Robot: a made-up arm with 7 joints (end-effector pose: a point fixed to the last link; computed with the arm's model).
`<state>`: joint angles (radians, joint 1 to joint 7).
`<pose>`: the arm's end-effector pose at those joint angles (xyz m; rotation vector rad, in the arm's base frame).
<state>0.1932 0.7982 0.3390 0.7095 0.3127 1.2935 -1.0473</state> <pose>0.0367 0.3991 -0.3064 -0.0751 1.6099 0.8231</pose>
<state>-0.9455 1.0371 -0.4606 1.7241 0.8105 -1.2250 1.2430</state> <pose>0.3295 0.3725 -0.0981 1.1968 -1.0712 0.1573</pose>
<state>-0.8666 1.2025 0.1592 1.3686 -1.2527 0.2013 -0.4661</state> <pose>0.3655 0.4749 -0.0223 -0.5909 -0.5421 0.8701</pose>
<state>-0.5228 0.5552 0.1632 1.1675 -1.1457 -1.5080 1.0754</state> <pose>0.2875 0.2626 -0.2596 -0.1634 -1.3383 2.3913</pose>
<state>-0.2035 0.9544 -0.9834 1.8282 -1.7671 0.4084 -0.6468</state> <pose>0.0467 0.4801 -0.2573 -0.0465 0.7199 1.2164</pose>
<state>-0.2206 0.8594 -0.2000 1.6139 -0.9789 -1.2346 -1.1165</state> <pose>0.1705 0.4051 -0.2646 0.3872 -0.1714 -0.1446</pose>
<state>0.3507 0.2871 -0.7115 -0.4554 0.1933 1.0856 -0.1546</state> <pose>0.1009 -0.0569 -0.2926 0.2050 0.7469 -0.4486</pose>
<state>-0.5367 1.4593 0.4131 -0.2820 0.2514 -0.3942 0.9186</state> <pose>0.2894 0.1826 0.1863 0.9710 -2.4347 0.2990</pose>
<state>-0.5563 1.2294 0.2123 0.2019 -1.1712 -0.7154 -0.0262</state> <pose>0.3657 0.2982 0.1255 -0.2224 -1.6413 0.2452</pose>
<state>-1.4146 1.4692 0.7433 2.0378 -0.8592 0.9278 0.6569</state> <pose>0.3071 0.4294 0.0394 -1.0942 0.6668 1.5001</pose>
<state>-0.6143 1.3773 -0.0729 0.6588 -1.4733 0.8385 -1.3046</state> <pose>0.4160 0.3487 0.0051 -0.9813 0.0150 -0.4328</pose>
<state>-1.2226 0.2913 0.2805 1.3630 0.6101 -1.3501 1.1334</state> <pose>0.4889 0.0436 -0.0758 -0.1741 -1.5952 0.8050</pose>
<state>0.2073 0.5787 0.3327 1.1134 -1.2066 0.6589 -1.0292</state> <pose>0.0059 0.3064 -0.4150 -1.3000 0.4010 0.9259</pose>
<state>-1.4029 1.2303 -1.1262 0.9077 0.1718 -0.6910 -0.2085</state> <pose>0.4957 0.2373 0.0743 1.3756 -0.5539 -0.8265</pose>
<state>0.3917 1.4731 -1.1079 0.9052 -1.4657 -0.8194 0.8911</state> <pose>-0.0097 0.4825 -0.1480 1.3916 -0.0830 0.9125</pose>
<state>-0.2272 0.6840 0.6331 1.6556 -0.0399 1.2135 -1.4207</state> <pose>0.0521 0.2684 -0.3940 -1.6175 1.1707 0.9624</pose>
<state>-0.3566 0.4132 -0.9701 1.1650 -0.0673 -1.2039 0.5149</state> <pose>0.2203 0.0749 -0.3830 0.0960 -0.5452 -0.3102</pose>
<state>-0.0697 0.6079 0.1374 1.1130 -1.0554 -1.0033 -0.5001</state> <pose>0.1663 0.3440 -0.3192 0.0982 -0.6104 0.6841</pose>
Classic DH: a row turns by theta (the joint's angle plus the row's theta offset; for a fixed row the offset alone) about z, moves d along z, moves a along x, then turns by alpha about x. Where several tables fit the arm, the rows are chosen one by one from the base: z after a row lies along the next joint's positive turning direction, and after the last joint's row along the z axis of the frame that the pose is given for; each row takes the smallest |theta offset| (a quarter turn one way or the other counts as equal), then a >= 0, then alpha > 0; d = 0 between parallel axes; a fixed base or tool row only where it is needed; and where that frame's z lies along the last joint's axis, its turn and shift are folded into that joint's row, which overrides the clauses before.
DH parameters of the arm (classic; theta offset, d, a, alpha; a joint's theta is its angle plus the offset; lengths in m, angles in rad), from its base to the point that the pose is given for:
base (fixed): -0.071 0.061 0.0188 -1.3004
joint 1: -1.3111 0.0395 -0.0121 -1.5708
joint 2: 1.2915 0.0567 0.021 1.5708
joint 3: 1.5708 -0.2636 0.0111 -1.5708
joint 4: 1.5708 -0.002 0.0001 1.5708
joint 5: 0 0.2069 -0.0024 -1.5708
joint 6: -1.5708 -0.024 0.0407 1.5708
joint 7: 1.4261 0.0472 0.0317 -0.5333
tool (fixed): -1.1736 -0.0454 0 0

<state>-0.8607 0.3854 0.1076 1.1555 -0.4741 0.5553 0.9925</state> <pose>0.4350 0.1406 -0.2287 0.5385 0.5166 1.2448</pose>
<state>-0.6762 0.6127 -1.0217 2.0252 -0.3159 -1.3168 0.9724</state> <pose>0.2625 0.3009 -0.2457 1.0357 -0.7992 0.3616</pose>
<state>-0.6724 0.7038 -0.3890 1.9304 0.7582 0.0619 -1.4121</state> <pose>0.1814 0.3440 -0.3310 -0.0054 1.9165 -0.4836</pose>
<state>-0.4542 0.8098 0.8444 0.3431 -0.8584 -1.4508 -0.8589</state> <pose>0.2467 0.3305 0.0422 0.7794 -2.1641 0.0329</pose>
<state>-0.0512 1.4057 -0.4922 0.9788 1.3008 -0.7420 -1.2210</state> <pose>0.1208 0.4971 -0.1914 0.7558 2.1937 -1.7373</pose>
